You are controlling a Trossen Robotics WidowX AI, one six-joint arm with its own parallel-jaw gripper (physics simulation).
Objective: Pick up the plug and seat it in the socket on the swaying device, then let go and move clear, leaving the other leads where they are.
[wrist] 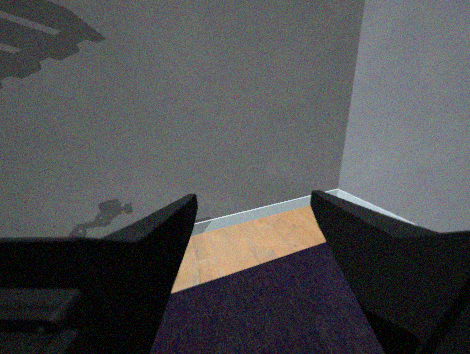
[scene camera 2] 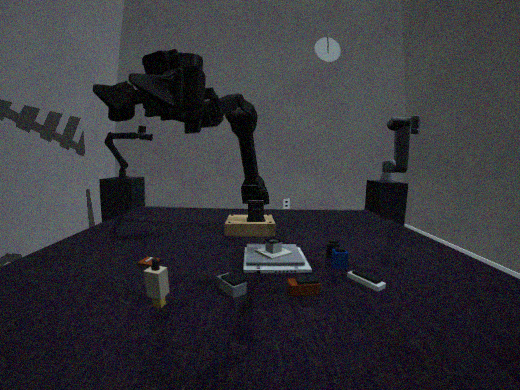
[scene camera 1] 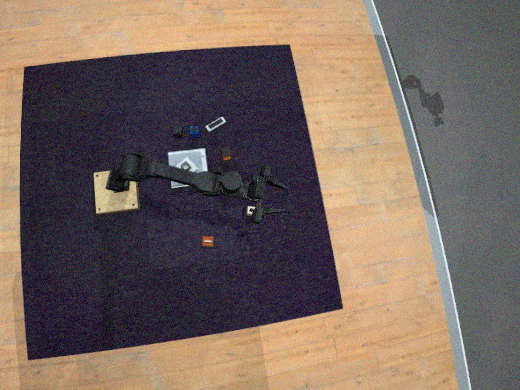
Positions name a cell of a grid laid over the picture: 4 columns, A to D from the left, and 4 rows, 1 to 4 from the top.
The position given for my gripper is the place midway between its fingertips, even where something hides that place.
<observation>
My gripper (scene camera 2: A1) is open and holds nothing. Also in view: a plug (scene camera 2: B3).
My gripper is seen too in the wrist view (wrist: C3). The wrist view does not show the plug: it is out of frame.
</observation>
